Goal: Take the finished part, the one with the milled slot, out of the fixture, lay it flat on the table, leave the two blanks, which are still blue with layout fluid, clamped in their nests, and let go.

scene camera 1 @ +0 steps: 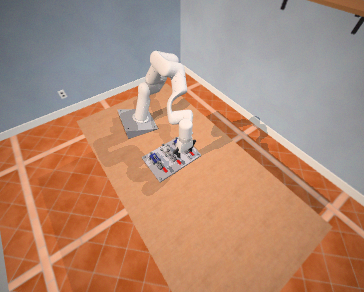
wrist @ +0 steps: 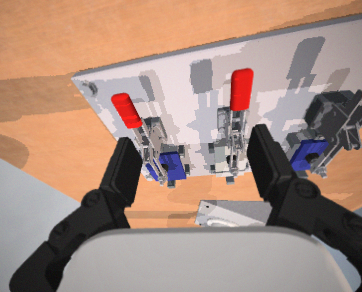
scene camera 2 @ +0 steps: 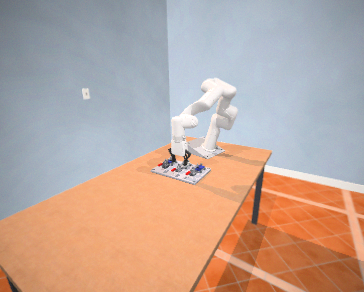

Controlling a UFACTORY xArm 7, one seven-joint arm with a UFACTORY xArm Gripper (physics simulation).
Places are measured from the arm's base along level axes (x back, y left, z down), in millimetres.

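Pixels of known places: gripper, between the fingertips: point(scene camera 1: 184, 153) point(wrist: 190, 144) point(scene camera 2: 179, 163); arm's base, origin of its link: point(scene camera 1: 140, 118) point(wrist: 225, 225) point(scene camera 2: 208, 147).
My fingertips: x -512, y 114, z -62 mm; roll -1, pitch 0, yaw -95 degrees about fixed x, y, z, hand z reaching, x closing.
Note:
Ahead of a thing's pixels: the offset from my fingertips to its middle. Level surfaces: height alone.
The fixture plate point(scene camera 1: 160, 177) point(scene camera 2: 160, 171) point(wrist: 170, 65) lies on the table with three nests and red-handled toggle clamps. In the wrist view, the pale metal finished part @(dy -65, dx +130, dz +74 mm) point(wrist: 221, 162) is in the middle nest, under its clamp; its slot cannot be made out. One blue blank @(dy +45, dx +140, dz +72 mm) point(wrist: 175, 166) point(scene camera 1: 175, 142) and the other blue blank @(dy -173, dx +106, dz +69 mm) point(wrist: 306, 154) point(scene camera 1: 153, 157) sit in the outer nests, under their clamp arms. My gripper point(scene camera 1: 186, 148) point(scene camera 2: 179, 161) point(wrist: 190, 144) is open and empty above the fixture. In the wrist view one finger is left of the left-hand clamp, the other between the middle and right-hand nests.
Red clamp handles @(dy +62, dx +6, dz +49 mm) point(wrist: 126, 110) @(dy -47, dx -8, dz +54 mm) point(wrist: 242, 90) point away from the robot base point(scene camera 1: 131, 131) point(scene camera 2: 214, 150) point(wrist: 232, 210), which stands on the table @(dz +100 mm) point(scene camera 1: 225, 215) point(scene camera 2: 135, 210) behind the fixture. The clamps' metal linkages stand up close to the fingers.

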